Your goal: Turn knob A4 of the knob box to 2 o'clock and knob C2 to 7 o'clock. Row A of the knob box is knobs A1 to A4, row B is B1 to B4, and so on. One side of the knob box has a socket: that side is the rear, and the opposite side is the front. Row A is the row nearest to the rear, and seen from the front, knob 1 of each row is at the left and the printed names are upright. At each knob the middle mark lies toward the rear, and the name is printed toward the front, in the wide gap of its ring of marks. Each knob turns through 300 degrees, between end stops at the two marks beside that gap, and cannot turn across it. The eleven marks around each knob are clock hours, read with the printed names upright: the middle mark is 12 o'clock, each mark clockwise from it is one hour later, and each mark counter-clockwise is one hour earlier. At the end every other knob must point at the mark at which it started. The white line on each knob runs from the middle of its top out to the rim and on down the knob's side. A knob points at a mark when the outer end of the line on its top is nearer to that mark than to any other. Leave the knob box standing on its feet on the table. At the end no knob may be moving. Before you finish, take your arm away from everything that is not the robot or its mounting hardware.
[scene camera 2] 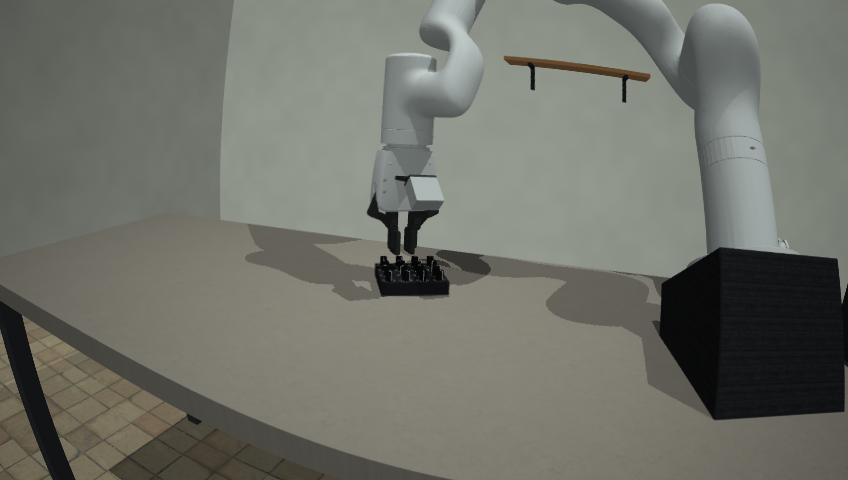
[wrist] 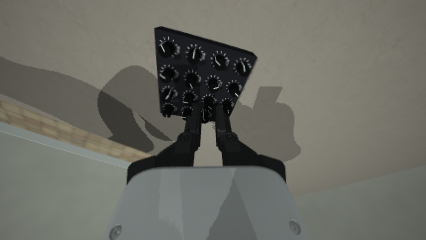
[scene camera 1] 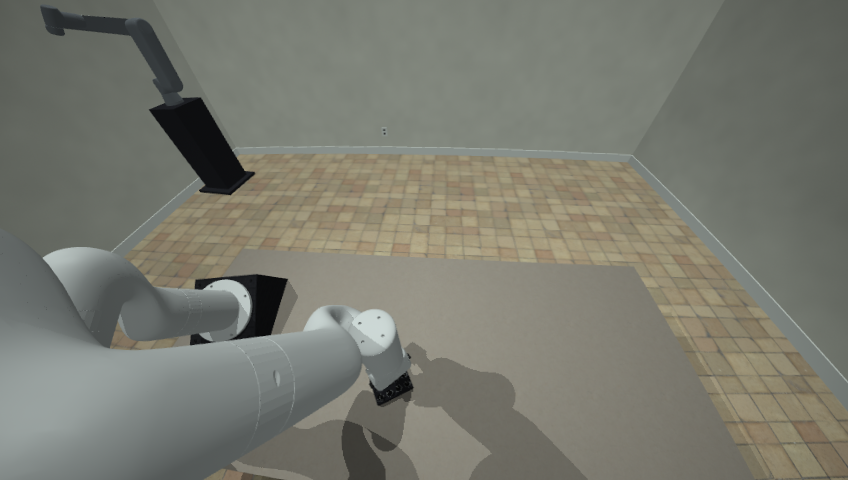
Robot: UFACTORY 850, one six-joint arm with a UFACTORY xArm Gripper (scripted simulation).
Labels:
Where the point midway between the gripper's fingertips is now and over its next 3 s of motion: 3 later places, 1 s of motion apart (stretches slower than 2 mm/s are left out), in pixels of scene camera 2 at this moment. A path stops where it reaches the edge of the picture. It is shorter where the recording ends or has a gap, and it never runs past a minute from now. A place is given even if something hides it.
My gripper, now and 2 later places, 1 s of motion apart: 401, 252; 402, 229; 405, 169

